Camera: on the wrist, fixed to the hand. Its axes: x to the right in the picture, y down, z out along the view.
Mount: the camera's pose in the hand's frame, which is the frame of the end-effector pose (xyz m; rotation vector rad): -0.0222 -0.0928 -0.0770 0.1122 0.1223 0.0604
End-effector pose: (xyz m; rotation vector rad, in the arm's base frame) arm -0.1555 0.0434 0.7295 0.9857 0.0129 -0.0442
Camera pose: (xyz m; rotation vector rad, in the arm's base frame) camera -0.1810 0.0571 0.6104 1.0993 0.0937 0.0715
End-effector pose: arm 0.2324 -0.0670 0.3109 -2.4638 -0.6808 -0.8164
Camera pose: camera 0.1312 -0.0445 0.3763 -2.3019 -0.5889 -0.8733
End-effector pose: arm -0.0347 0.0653 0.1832 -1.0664 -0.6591 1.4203
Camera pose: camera 0.0733 0.0439 0.2371 -1.0826 -0.4574 1.4147
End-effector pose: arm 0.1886 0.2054 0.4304 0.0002 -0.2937 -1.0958
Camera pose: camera 0.1161 0.1709 0.3378 0.1569 -0.2434 -1.0138
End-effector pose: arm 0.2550 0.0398 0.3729 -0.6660 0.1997 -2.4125
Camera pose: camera 0.1820 0.1257 0.3247 -0.4561 0.1316 -2.3881
